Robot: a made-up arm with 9 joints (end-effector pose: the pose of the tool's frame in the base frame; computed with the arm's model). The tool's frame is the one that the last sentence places.
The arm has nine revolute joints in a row. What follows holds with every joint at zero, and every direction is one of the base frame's.
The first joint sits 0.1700 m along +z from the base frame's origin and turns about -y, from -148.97 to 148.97 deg.
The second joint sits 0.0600 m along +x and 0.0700 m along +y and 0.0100 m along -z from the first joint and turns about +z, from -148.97 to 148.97 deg.
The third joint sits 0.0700 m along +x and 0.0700 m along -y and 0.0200 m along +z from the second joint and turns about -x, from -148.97 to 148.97 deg.
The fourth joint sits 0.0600 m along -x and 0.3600 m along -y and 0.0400 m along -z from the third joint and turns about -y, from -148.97 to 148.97 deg.
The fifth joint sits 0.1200 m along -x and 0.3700 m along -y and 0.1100 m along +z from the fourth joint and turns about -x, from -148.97 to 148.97 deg.
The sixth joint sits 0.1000 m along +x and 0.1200 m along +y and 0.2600 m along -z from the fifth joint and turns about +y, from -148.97 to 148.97 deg.
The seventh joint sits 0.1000 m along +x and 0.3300 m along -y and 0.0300 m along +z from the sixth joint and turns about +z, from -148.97 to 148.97 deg.
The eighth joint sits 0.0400 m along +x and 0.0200 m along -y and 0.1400 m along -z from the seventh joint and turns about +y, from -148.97 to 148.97 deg.
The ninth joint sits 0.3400 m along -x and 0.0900 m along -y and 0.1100 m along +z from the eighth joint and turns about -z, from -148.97 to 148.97 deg.
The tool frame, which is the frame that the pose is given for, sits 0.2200 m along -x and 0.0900 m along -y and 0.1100 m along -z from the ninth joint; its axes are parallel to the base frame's.
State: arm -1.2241 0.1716 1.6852 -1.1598 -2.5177 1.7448 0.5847 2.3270 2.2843
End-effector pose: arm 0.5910 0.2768 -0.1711 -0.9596 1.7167 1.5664
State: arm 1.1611 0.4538 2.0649 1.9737 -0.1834 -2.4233 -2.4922 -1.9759 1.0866
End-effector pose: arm -1.0237 0.5760 0.0286 1.8686 -0.1274 0.0137
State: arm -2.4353 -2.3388 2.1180 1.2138 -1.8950 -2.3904 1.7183 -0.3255 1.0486
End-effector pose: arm 0.5589 -0.3728 -0.0905 -0.5992 0.8101 1.1164
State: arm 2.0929 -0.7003 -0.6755 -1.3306 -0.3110 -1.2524 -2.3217 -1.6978 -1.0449
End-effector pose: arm 0.8291 0.1563 0.2387 0.6672 -0.4733 -1.2965
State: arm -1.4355 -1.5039 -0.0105 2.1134 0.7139 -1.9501 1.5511 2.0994 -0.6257
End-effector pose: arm -0.5488 -0.1453 0.7667 2.6281 0.5871 1.0908
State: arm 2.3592 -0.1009 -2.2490 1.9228 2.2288 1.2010 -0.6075 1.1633 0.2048
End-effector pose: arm 0.5786 0.2680 0.3526 1.0885 1.7731 0.5530
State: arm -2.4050 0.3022 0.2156 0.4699 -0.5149 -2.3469 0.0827 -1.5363 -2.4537
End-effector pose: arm -0.2483 -0.9900 -0.2537 -2.0208 -0.3042 1.2078
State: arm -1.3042 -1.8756 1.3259 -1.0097 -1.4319 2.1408 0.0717 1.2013 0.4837
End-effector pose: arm 0.0689 0.2676 0.7469 -2.4138 -0.8560 1.1348
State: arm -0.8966 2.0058 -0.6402 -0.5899 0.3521 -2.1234 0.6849 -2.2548 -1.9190
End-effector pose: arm 0.3225 0.7184 -0.7326 -0.0260 -2.0259 -1.0830
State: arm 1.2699 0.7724 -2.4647 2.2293 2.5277 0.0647 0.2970 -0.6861 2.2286
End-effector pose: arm -0.1325 0.4914 -0.7502 0.2177 -0.3905 -2.7934
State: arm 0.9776 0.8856 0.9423 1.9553 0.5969 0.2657 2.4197 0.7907 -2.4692
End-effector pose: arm -0.5179 -0.2122 1.0982 -1.4562 2.0958 -0.6829
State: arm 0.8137 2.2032 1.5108 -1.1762 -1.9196 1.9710 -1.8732 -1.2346 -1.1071
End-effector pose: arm -0.6393 -0.1058 0.7242 -2.2848 0.3354 0.8372
